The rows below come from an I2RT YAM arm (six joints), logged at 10 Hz.
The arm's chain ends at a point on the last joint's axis. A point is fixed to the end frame.
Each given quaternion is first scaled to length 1.
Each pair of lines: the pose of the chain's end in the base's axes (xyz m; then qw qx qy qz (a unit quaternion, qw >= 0)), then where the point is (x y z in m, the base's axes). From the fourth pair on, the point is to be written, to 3 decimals.
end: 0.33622 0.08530 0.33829 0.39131 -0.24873 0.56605 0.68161
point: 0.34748 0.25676 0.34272
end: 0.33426 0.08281 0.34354 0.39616 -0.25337 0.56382 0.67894
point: 0.34586 0.25425 0.34793
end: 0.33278 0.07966 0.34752 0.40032 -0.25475 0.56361 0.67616
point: 0.34541 0.25103 0.35170
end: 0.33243 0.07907 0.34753 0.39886 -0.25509 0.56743 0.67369
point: 0.345 0.250 0.350
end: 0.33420 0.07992 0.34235 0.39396 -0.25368 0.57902 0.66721
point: 0.348 0.251 0.341
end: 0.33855 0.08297 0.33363 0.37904 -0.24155 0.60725 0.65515
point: 0.355 0.254 0.323
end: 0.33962 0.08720 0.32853 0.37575 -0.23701 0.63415 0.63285
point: 0.361 0.256 0.307
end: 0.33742 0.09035 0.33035 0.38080 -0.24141 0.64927 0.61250
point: 0.363 0.258 0.301
